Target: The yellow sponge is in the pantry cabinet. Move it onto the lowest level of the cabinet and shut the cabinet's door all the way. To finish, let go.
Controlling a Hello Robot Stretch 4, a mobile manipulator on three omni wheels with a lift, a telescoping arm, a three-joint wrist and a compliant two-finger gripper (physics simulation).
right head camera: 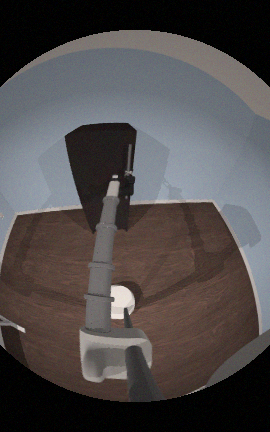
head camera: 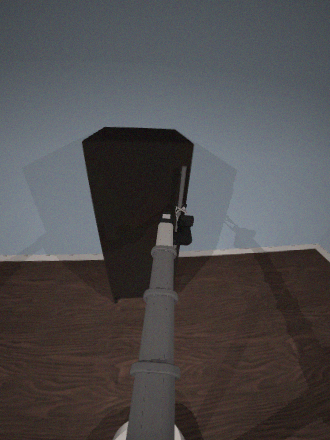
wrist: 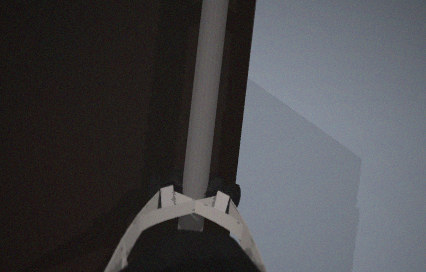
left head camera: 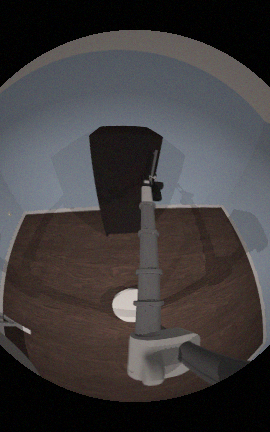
Scene:
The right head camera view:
pantry cabinet: 95,151
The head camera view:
pantry cabinet: 134,174
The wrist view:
my gripper: 196,186
pantry cabinet: 102,102
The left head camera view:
pantry cabinet: 121,155

